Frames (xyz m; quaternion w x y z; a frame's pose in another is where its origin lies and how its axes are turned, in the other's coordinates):
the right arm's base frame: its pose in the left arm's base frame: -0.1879 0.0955 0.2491 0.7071 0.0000 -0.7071 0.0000
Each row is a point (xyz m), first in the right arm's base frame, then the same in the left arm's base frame.
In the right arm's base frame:
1: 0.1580 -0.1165 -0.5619
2: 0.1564 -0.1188 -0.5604
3: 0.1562 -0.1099 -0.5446
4: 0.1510 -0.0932 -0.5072
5: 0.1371 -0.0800 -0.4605
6: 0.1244 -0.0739 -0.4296
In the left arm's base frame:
1: 0.3740 -0.0210 0.4071
2: 0.3725 -0.0233 0.4055
3: 0.3567 -0.0144 0.4053
4: 0.3193 0.0023 0.4001
5: 0.2726 0.0155 0.3862
6: 0.2417 0.0216 0.3735

